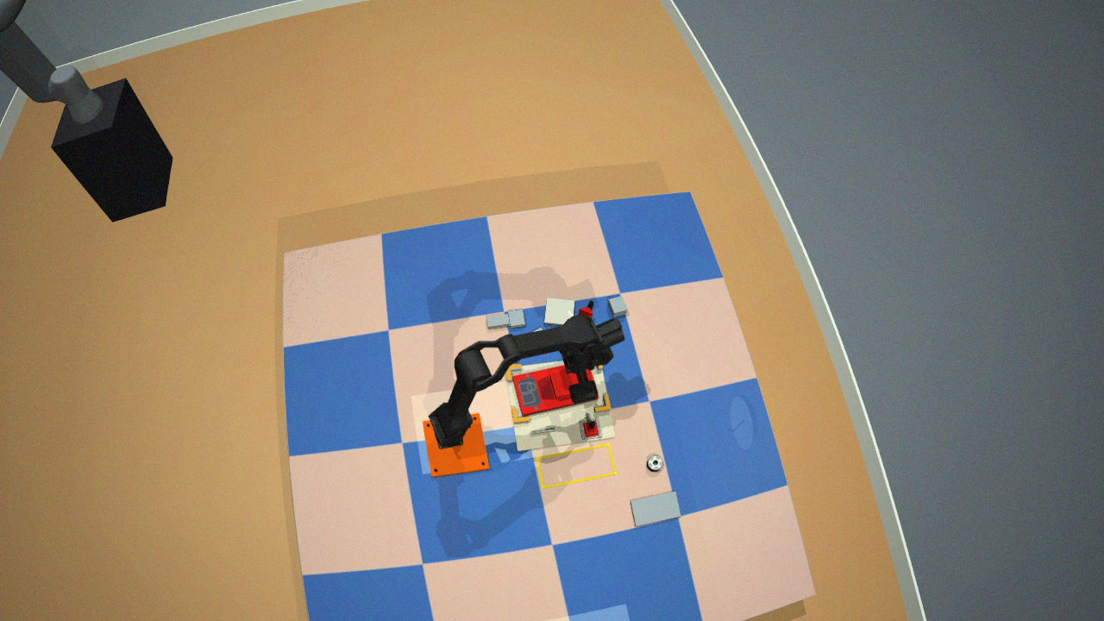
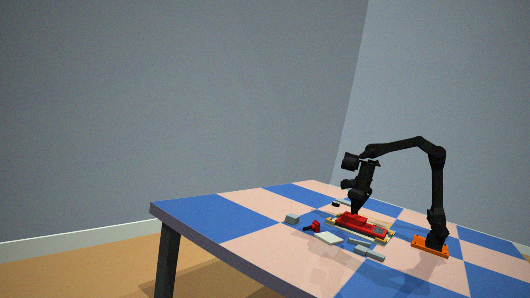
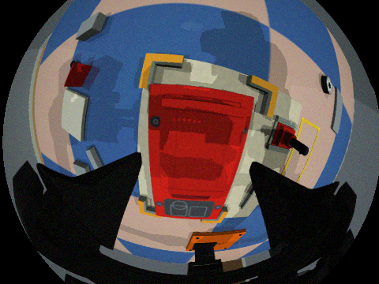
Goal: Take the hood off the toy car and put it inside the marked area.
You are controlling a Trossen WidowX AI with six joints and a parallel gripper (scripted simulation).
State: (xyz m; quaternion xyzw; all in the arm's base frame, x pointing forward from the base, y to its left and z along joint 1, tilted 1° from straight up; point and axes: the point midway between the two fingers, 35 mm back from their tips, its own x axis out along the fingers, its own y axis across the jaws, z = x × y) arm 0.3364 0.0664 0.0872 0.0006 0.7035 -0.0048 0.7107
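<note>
My gripper tip is now 2 cm above the red hood. From my gripper tip the other things lie so: grey block 19 cm to the left, 18 cm ahead, 5 cm below; cream tile 21 cm to the left, 6 cm below, 2 cm ahead.
</note>
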